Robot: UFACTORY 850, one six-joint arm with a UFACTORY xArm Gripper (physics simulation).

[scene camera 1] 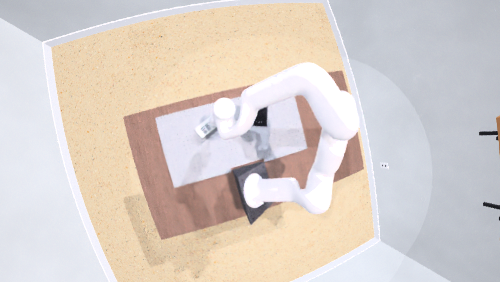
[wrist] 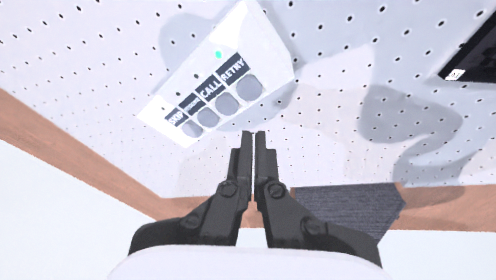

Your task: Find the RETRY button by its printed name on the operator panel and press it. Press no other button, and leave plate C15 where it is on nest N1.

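The white operator panel [scene camera 1: 205,128] [wrist: 272,50] stands on the perforated board. In the wrist view its grey buttons are labelled SKIP, RESUME, CALL and RETRY. The RETRY button [wrist: 249,88] is round and grey, at the row's upper right end, below its dark label [wrist: 233,69]. A green light [wrist: 218,54] glows above that label. My gripper [wrist: 253,144] is shut and empty. In the wrist view its tips show below the RETRY button, apart from the panel; in the scene view the arm hides them. Plate C15 and nest N1 cannot be made out by name.
A black object [scene camera 1: 260,117] [wrist: 477,57] with a small white label lies on the board [scene camera 1: 180,165] [wrist: 320,165], right of the panel. The board lies on a brown table [scene camera 1: 145,200] [wrist: 75,142]. The dark arm base plate [scene camera 1: 242,181] [wrist: 345,205] is at its near edge.
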